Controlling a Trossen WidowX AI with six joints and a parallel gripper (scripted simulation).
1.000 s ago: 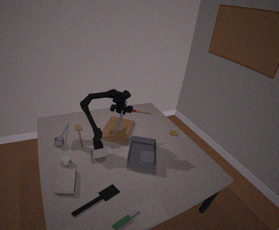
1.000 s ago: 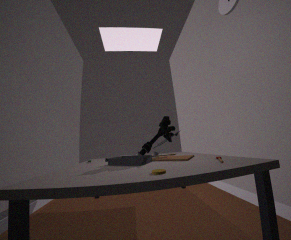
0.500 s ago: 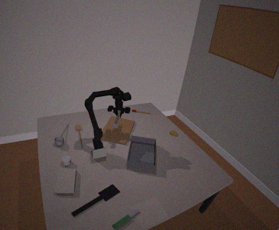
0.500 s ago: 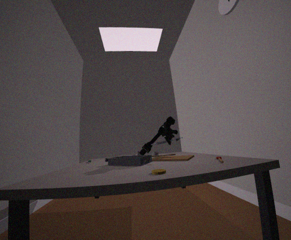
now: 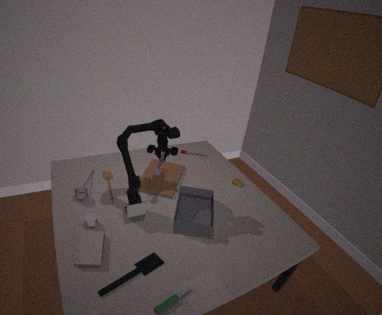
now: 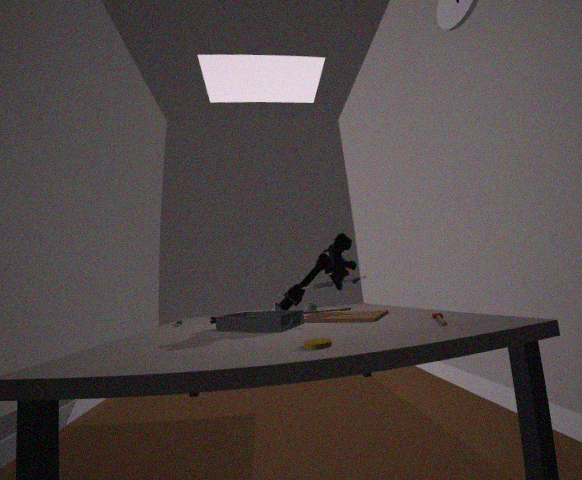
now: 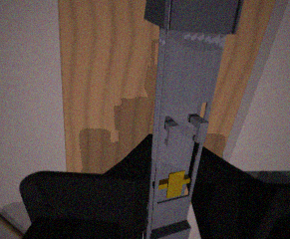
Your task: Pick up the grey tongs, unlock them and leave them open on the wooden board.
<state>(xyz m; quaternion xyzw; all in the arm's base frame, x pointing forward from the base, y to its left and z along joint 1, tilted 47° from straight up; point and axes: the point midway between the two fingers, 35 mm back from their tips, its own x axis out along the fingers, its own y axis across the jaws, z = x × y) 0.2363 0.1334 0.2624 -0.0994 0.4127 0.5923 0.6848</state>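
My gripper tip is now 120 mm above the wooden board. Also, from my gripper tip: yellow lock piece (40 mm above); then roasting tin (100 mm ahead, 360 mm to the right, 100 mm below); then yellow disc (500 mm ahead, 160 mm to the right, 120 mm below).
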